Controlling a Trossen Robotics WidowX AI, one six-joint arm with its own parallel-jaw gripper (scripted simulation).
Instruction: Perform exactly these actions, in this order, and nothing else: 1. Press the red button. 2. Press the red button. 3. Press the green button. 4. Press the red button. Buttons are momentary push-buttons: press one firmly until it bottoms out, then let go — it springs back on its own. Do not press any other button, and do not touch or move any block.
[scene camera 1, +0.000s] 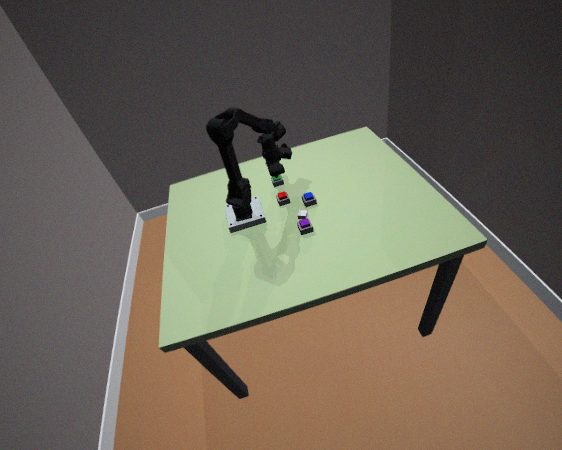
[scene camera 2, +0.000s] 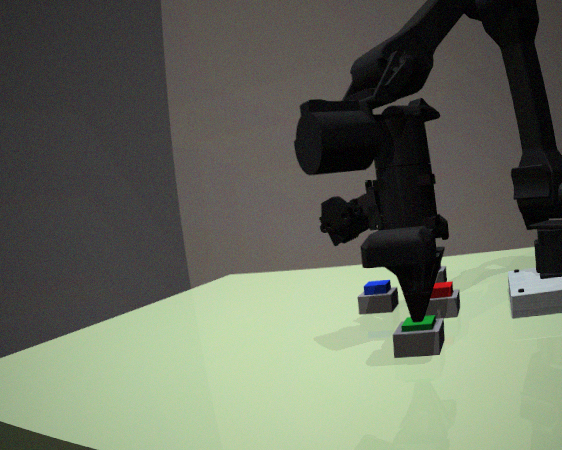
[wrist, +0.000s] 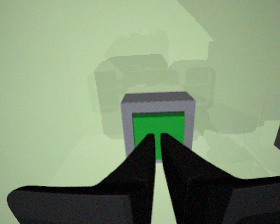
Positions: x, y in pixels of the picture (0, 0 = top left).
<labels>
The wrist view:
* my gripper: 157, 139
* green button: 173, 123
</labels>
